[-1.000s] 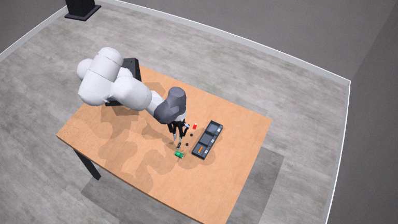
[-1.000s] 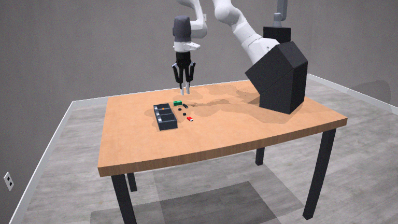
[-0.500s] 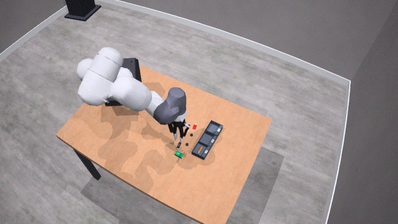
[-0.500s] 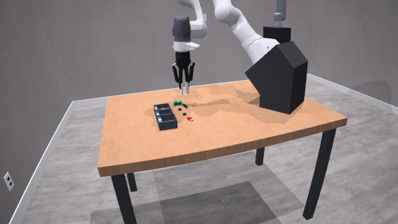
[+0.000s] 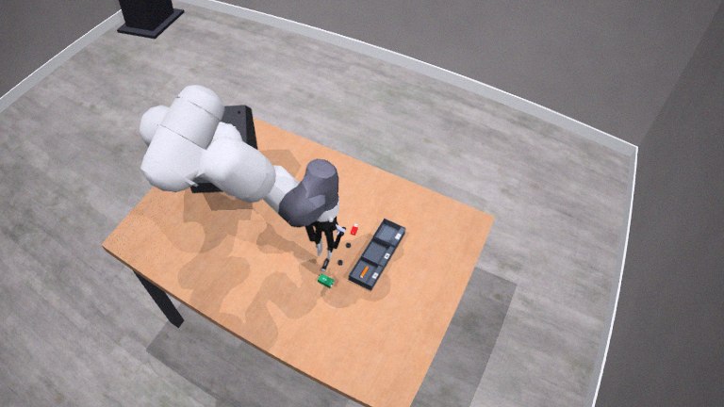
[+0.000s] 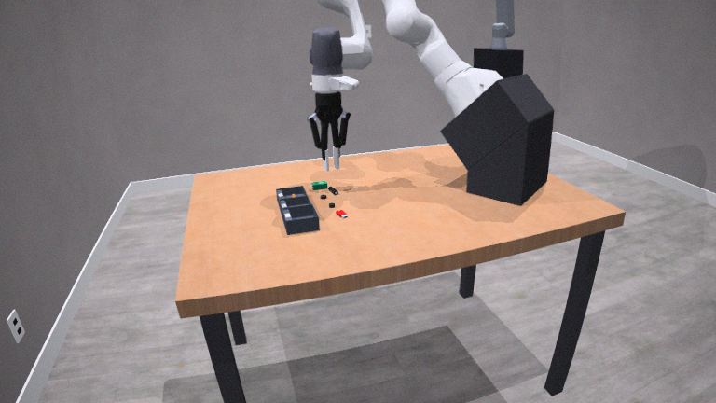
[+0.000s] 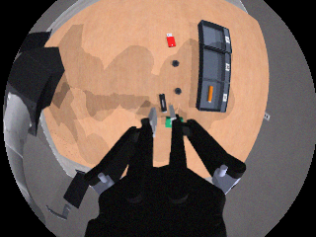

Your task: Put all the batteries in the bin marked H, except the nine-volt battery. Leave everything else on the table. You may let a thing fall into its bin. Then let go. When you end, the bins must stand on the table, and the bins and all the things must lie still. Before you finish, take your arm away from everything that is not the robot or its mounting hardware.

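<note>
The black cylindrical battery lies 100 mm below my hand. The rest, counted from my hand: orange battery (130 mm ahead, 10 mm to the left, 100 mm below); green flat board (30 mm ahead, 60 mm to the right, 100 mm below).
</note>
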